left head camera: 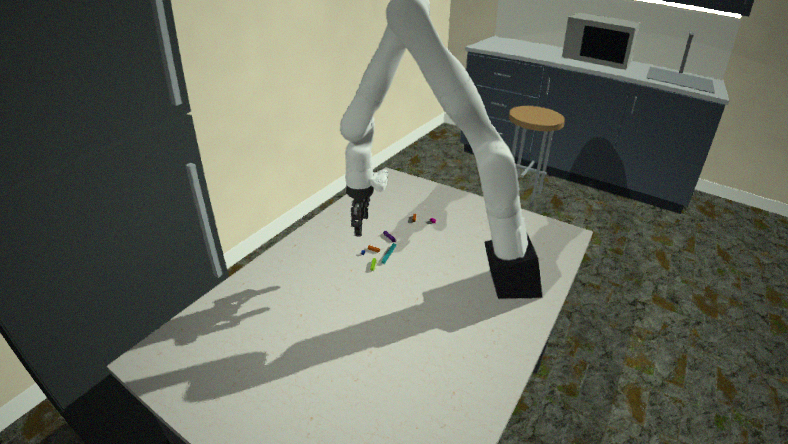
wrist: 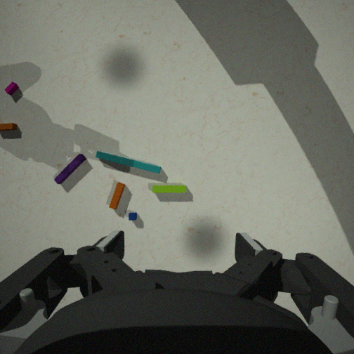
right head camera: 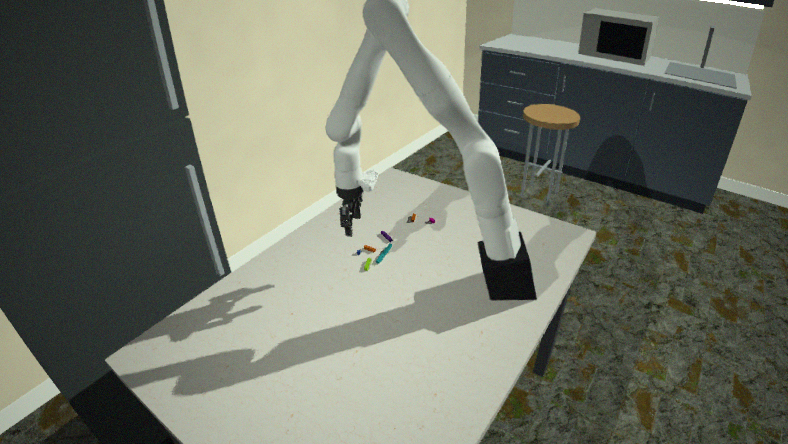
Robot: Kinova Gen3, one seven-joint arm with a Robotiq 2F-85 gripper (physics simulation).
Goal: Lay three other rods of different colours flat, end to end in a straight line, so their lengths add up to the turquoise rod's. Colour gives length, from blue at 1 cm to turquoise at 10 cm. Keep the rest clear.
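Frame: origin at the arm's base, x back, y right, z up, level; centimetres.
Seen in the pictures: gripper, fingertip midpoint: (left head camera: 361,226) (right head camera: 353,226); arm's base, origin of the base link: (left head camera: 510,249) (right head camera: 502,249).
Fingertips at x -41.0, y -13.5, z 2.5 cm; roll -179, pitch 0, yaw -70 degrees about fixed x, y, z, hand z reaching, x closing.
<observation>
Offsets run from my fingertips to a thing's middle. Level surfaces: height alone.
The long turquoise rod {dy +10.0, dx +3.7, dz -15.2 cm} (left head camera: 388,253) (right head camera: 384,253) (wrist: 128,162) lies flat on the table. A lime rod {dy +2.7, dx +2.2, dz -15.2 cm} (left head camera: 373,264) (right head camera: 367,264) (wrist: 169,189) lies near one end of it. An orange rod {dy +9.8, dx -1.8, dz -15.2 cm} (left head camera: 373,248) (right head camera: 370,248) (wrist: 117,195) and a small blue rod {dy +6.4, dx -3.8, dz -15.2 cm} (left head camera: 362,252) (right head camera: 358,252) (wrist: 132,216) lie close together. A purple rod {dy +18.5, dx -0.6, dz -15.2 cm} (left head camera: 389,236) (right head camera: 386,236) (wrist: 70,169) lies apart. Another orange rod {dy +33.0, dx +1.8, dz -15.2 cm} (left head camera: 414,217) (right head camera: 413,217) (wrist: 8,127) and a magenta rod {dy +34.6, dx +8.4, dz -15.2 cm} (left head camera: 432,220) (right head camera: 431,220) (wrist: 12,88) lie farther off. My gripper (left head camera: 357,233) (right head camera: 347,233) (wrist: 179,244) is open and empty, above the table beside the rods.
The pale table {dz -15.7 cm} (left head camera: 341,375) (right head camera: 330,375) carries the arm's black base (left head camera: 513,278) (right head camera: 508,280). A dark fridge (left head camera: 99,165) (right head camera: 93,165) and a cream wall stand along the table's far left side. A stool (left head camera: 536,117) (right head camera: 551,115) stands on the floor beyond the table.
</observation>
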